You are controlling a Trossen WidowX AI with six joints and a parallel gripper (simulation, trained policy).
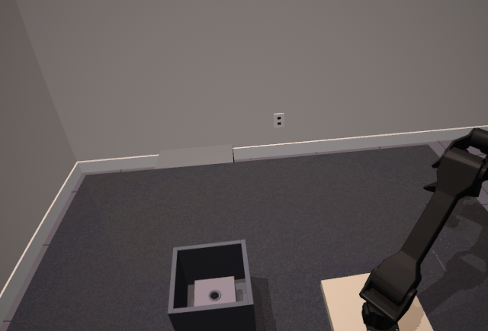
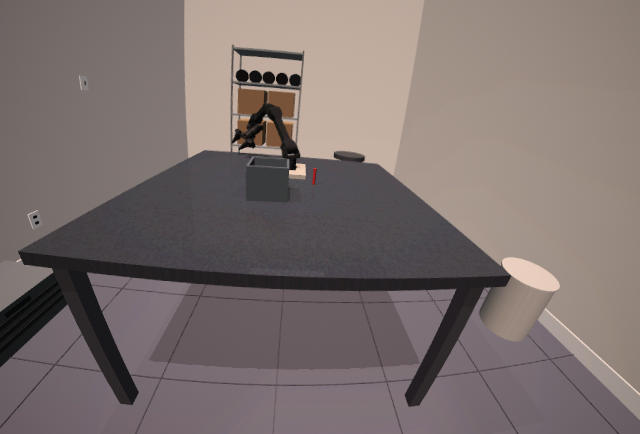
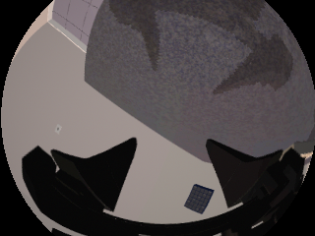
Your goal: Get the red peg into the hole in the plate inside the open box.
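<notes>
The red peg is 39 cm ahead of my gripper tip, 55 cm to the left of it and 3 cm below it. Also, from my gripper tip: light plate: 59 cm ahead, 38 cm to the left, 3 cm below.
</notes>
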